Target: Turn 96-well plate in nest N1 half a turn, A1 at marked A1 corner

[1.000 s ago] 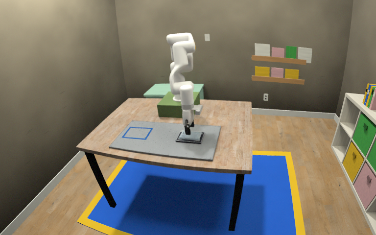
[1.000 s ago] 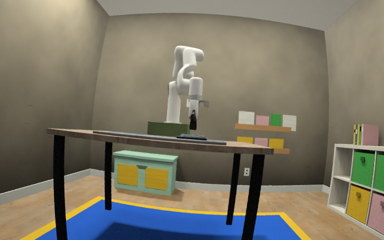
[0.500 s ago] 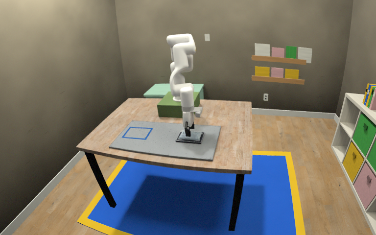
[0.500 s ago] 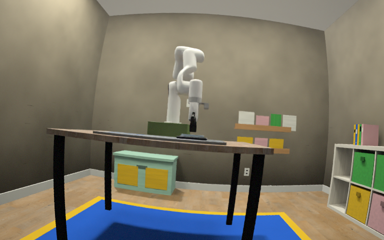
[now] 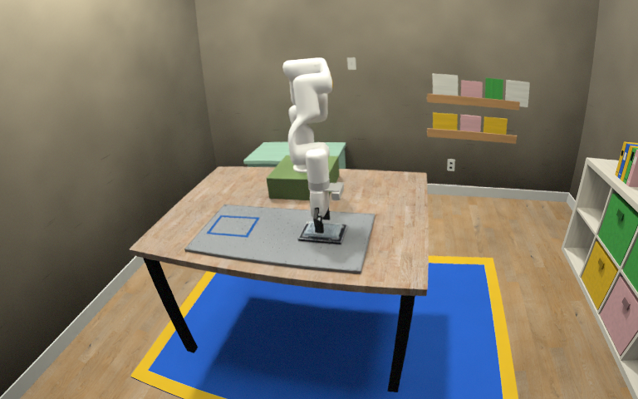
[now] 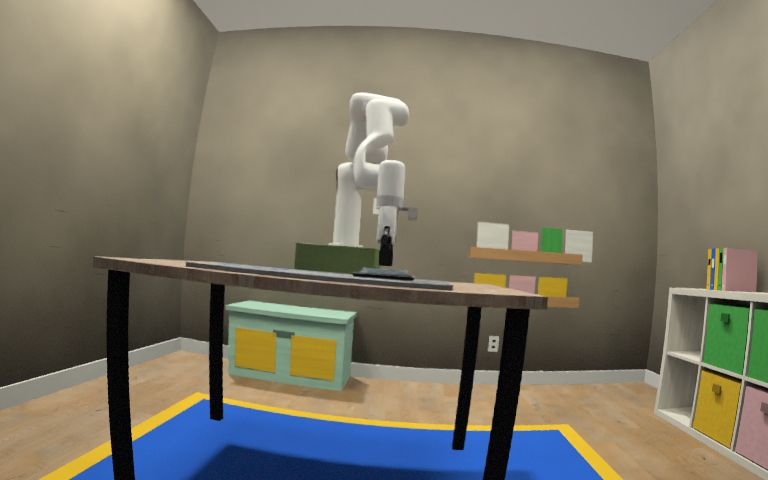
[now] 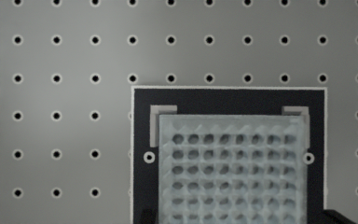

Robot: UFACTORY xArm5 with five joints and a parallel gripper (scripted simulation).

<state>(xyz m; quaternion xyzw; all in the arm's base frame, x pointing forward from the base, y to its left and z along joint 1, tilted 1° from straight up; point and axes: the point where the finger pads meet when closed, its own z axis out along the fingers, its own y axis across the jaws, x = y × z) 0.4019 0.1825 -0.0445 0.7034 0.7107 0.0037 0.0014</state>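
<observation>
Now: the 96-well plate 30 mm below my hand. From my hand the other things lie so: black plate nest N1: 40 mm below.
</observation>
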